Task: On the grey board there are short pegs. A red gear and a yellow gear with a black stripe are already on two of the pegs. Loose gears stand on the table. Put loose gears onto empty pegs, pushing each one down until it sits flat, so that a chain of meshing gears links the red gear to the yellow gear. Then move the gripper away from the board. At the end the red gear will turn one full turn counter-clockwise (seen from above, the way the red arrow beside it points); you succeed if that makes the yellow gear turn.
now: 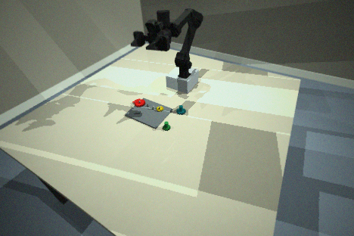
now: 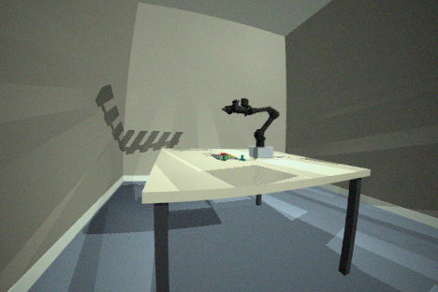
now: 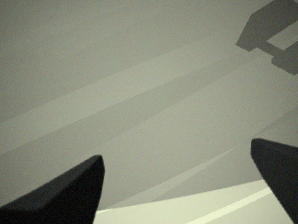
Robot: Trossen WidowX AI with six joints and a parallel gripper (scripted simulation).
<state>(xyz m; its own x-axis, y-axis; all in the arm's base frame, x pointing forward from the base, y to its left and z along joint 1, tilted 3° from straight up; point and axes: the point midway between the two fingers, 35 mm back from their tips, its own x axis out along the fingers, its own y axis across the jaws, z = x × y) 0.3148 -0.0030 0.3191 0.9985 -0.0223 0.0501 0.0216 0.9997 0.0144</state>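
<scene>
My gripper tip is now 40 cm above the teal gear, 13 cm to the right of it and 13 cm past it. The rest, counted from my gripper tip: yellow gear (40 cm below, 8 cm behind, 2 cm to the left); then dark green gear (40 cm below, 13 cm to the left, 2 cm ahead); then red gear (40 cm below, 12 cm to the right, 6 cm behind).
</scene>
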